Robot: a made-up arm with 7 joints.
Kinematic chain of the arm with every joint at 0, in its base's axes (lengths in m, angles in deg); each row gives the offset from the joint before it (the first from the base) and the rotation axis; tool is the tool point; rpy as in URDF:
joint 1: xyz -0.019 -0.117 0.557 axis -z
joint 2: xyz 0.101 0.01 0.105 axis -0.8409 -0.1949 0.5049
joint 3: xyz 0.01 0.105 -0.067 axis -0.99 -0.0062 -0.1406
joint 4: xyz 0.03 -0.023 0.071 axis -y
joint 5: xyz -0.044 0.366 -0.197 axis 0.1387 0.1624 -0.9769
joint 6: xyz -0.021 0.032 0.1 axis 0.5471 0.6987 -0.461
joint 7: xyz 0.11 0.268 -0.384 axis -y
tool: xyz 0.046 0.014 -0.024 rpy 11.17 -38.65 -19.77
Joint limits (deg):
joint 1: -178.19..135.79
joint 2: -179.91..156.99
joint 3: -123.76..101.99
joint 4: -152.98..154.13
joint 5: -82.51..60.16
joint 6: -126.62..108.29
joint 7: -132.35..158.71
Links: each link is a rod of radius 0.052 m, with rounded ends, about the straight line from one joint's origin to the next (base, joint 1, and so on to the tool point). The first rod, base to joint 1, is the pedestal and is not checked.
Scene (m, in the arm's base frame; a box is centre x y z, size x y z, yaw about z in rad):
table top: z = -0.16
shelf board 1: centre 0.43 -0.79 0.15 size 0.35 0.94 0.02 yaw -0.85
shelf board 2: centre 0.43 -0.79 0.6 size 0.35 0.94 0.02 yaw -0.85
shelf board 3: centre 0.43 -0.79 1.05 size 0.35 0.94 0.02 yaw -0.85
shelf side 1: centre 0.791 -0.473 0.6 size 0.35 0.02 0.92 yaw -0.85
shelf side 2: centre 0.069 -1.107 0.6 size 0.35 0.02 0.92 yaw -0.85
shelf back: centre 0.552 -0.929 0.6 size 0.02 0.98 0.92 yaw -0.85
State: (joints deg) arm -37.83 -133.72 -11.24 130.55 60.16 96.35 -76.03
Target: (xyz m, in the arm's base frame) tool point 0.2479 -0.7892 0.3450
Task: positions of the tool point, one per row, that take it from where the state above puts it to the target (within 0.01 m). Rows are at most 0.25 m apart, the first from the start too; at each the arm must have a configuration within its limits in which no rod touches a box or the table.
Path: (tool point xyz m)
1: 0.3164 -0.7811 0.8877
2: 0.1225 -0.8231 0.9073
3: -0.0697 -0.8104 0.9234
4: -0.2452 -0.7474 0.9364
5: -0.3918 -0.6425 0.9459
6: -0.5002 -0.5069 0.9523
7: -0.4524 -0.6156 0.8581
8: -0.3758 -0.7035 0.7572
9: -0.2815 -0.7608 0.6534
10: -0.1834 -0.7843 0.5518
11: -0.0956 -0.7770 0.4580
12: -0.0285 -0.7483 0.3777
13: 0.1021 -0.7747 0.3447
14: 0.2480 -0.7892 0.3450

